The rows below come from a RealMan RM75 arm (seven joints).
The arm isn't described. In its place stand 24 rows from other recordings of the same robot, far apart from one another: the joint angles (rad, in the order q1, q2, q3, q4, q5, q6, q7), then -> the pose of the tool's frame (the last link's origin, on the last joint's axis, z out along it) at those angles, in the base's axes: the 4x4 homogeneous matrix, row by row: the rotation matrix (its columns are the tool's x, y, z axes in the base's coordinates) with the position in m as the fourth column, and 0 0 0 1 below.
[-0.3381 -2.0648 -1.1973 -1.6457 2.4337 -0.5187 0.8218] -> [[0.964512 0.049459 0.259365 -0.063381], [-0.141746 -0.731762 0.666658 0.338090], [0.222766 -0.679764 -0.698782 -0.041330], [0 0 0 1]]
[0.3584 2.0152 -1.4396 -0.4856 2.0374 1.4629 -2.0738] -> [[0.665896 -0.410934 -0.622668 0.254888], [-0.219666 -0.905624 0.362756 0.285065], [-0.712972 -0.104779 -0.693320 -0.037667], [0 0 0 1]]
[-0.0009 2.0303 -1.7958 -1.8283 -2.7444 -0.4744 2.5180] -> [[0.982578 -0.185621 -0.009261 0.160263], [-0.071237 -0.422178 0.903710 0.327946], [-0.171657 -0.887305 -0.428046 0.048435], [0 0 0 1]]
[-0.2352 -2.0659 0.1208 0.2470 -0.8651 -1.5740 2.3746] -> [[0.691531 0.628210 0.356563 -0.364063], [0.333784 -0.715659 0.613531 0.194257], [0.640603 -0.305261 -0.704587 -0.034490], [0 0 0 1]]
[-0.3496 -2.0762 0.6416 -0.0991 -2.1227 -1.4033 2.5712] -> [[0.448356 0.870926 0.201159 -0.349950], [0.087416 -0.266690 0.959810 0.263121], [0.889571 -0.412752 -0.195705 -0.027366], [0 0 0 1]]
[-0.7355 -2.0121 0.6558 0.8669 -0.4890 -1.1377 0.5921] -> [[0.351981 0.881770 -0.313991 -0.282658], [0.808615 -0.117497 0.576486 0.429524], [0.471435 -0.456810 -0.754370 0.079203], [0 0 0 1]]
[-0.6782 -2.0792 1.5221 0.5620 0.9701 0.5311 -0.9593] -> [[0.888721 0.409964 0.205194 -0.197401], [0.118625 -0.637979 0.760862 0.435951], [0.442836 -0.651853 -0.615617 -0.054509], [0 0 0 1]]
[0.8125 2.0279 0.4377 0.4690 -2.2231 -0.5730 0.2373] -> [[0.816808 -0.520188 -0.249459 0.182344], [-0.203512 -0.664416 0.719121 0.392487], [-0.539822 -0.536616 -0.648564 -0.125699], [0 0 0 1]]
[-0.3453 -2.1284 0.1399 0.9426 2.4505 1.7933 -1.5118] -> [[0.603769 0.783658 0.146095 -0.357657], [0.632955 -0.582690 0.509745 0.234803], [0.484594 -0.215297 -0.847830 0.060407], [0 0 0 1]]
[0.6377 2.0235 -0.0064 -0.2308 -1.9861 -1.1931 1.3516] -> [[0.288412 -0.914277 -0.284457 0.308414], [-0.374051 -0.381056 0.845507 0.381014], [-0.881422 -0.137453 -0.451888 0.017235], [0 0 0 1]]
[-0.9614 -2.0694 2.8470 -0.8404 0.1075 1.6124 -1.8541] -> [[0.469927 0.878431 -0.086759 -0.289826], [0.853866 -0.427454 0.296977 0.360724], [0.223789 -0.213638 -0.950935 0.045616], [0 0 0 1]]
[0.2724 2.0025 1.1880 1.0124 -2.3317 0.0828 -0.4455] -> [[0.783145 -0.600432 0.161755 0.273304], [-0.455241 -0.376395 0.806897 0.357569], [-0.423603 -0.705555 -0.568113 -0.055399], [0 0 0 1]]
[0.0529 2.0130 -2.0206 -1.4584 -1.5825 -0.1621 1.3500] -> [[0.975939 -0.114352 -0.185650 0.176868], [0.083992 -0.588571 0.804071 0.314749], [-0.201215 -0.800318 -0.564805 -0.042464], [0 0 0 1]]
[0.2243 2.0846 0.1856 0.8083 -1.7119 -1.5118 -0.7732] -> [[0.821984 -0.510844 -0.251755 0.226519], [0.251032 -0.071800 0.965312 0.227696], [-0.511200 -0.856670 0.069220 -0.076623], [0 0 0 1]]
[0.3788 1.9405 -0.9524 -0.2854 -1.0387 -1.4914 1.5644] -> [[0.056269 -0.845668 -0.530735 0.313618], [-0.385111 -0.508825 0.769926 0.317966], [-0.921153 0.161069 -0.354307 0.056125], [0 0 0 1]]
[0.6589 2.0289 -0.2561 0.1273 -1.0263 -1.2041 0.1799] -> [[0.675779 -0.717604 -0.168426 0.300118], [0.123449 -0.115085 0.985655 0.384568], [-0.726693 -0.686877 0.010815 0.013589], [0 0 0 1]]
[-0.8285 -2.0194 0.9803 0.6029 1.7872 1.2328 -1.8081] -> [[0.722707 0.580173 0.375624 -0.153744], [0.453675 -0.808215 0.375457 0.426960], [0.521415 -0.100934 -0.847313 -0.007824], [0 0 0 1]]
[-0.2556 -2.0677 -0.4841 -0.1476 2.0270 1.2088 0.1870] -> [[0.910660 0.413145 0.002959 -0.377725], [0.060222 -0.139820 0.988344 0.255995], [0.408743 -0.899867 -0.152209 -0.026504], [0 0 0 1]]
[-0.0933 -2.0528 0.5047 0.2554 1.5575 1.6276 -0.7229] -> [[0.609073 0.708645 0.356163 -0.372858], [0.116569 -0.524178 0.843593 0.186931], [0.784501 -0.472292 -0.401869 0.010919], [0 0 0 1]]
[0.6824 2.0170 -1.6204 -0.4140 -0.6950 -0.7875 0.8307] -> [[0.834708 -0.429844 -0.344233 0.209633], [-0.078827 -0.711915 0.697827 0.419846], [-0.545021 -0.555348 -0.628125 -0.047172], [0 0 0 1]]
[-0.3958 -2.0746 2.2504 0.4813 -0.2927 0.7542 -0.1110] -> [[0.859416 0.453956 0.235221 -0.267031], [0.084270 -0.579543 0.810573 0.324407], [0.504285 -0.676797 -0.536323 -0.103687], [0 0 0 1]]
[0.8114 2.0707 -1.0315 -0.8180 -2.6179 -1.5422 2.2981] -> [[0.655670 -0.681838 0.324334 0.218740], [-0.721495 -0.692413 0.002927 0.372648], [0.222577 -0.235925 -0.945938 -0.018177], [0 0 0 1]]
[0.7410 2.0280 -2.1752 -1.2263 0.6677 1.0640 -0.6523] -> [[0.894134 0.116846 0.432286 0.132304], [0.016231 -0.973179 0.229478 0.317586], [0.447505 -0.198168 -0.872049 -0.130180], [0 0 0 1]]
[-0.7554 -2.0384 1.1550 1.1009 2.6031 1.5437 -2.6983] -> [[0.531382 0.752227 -0.389600 -0.191643], [0.845757 -0.497277 0.193416 0.390778], [-0.048247 -0.432285 -0.900445 0.020095], [0 0 0 1]]
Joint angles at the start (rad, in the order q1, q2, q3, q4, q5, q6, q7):
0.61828 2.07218 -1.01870 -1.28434 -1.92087 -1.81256 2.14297
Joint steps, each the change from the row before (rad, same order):
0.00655 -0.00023 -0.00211 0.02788 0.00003 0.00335 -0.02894
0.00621 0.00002 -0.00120 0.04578 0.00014 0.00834 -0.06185
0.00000 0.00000 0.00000 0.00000 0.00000 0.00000 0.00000
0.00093 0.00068 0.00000 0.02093 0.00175 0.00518 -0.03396
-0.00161 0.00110 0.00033 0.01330 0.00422 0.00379 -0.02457
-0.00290 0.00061 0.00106 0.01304 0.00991 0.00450 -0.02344
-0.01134 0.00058 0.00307 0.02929 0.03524 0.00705 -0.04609
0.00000 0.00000 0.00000 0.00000 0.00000 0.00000 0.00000
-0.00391 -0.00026 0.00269 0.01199 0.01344 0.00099 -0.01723
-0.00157 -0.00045 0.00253 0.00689 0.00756 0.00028 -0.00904
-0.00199 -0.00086 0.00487 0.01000 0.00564 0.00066 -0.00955
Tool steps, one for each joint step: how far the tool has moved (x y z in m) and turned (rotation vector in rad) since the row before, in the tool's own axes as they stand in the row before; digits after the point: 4 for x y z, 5 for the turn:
0.0020 -0.0019 0.0030 -0.01152 0.00040 -0.01030
0.0046 -0.0034 0.0041 -0.01394 -0.00363 -0.02622
0.0000 0.0000 0.0000 0.00000 0.00000 0.00000
0.0025 -0.0014 0.0018 -0.00535 -0.00488 -0.01594
0.0020 -0.0006 0.0011 -0.00373 -0.00699 -0.01149
0.0016 -0.0005 0.0006 -0.00367 -0.01285 -0.01051
0.0037 0.0000 0.0002 -0.01128 -0.04065 -0.01506
0.0000 0.0000 0.0000 0.00000 0.00000 0.00000
0.0014 0.0000 -0.0004 -0.00414 -0.01606 -0.00481
0.0006 -0.0001 -0.0004 -0.00178 -0.00952 -0.00241
0.0014 -0.0005 -0.0009 0.00034 -0.00973 0.00102

